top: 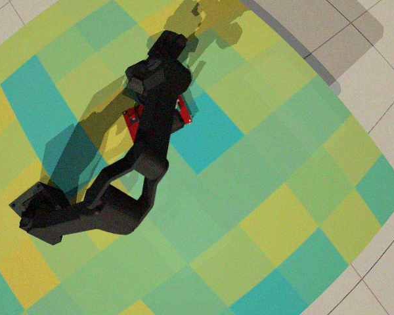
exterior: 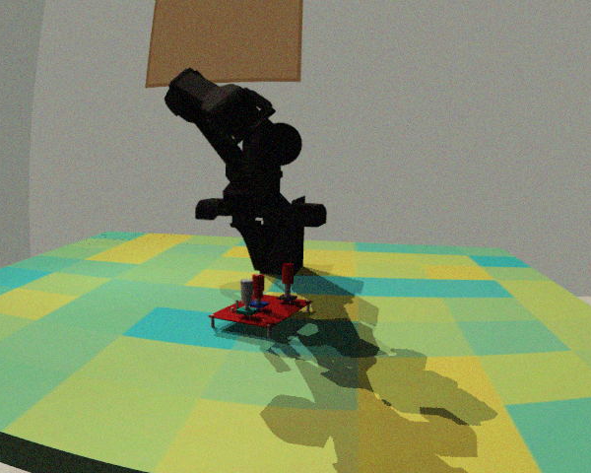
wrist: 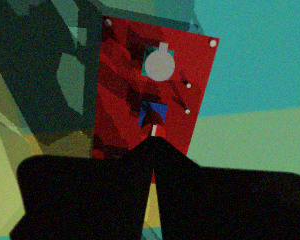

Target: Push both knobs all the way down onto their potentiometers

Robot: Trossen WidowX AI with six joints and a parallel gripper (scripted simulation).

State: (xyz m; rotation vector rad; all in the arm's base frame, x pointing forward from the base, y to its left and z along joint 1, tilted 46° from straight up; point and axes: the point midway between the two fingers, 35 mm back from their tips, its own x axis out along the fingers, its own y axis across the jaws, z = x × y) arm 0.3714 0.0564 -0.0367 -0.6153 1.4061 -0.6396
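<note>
Now: the grey knob 50 mm ahead of my gripper tip and 20 mm below it. The rest, counted from my gripper tip: red knob (20 mm below).
</note>
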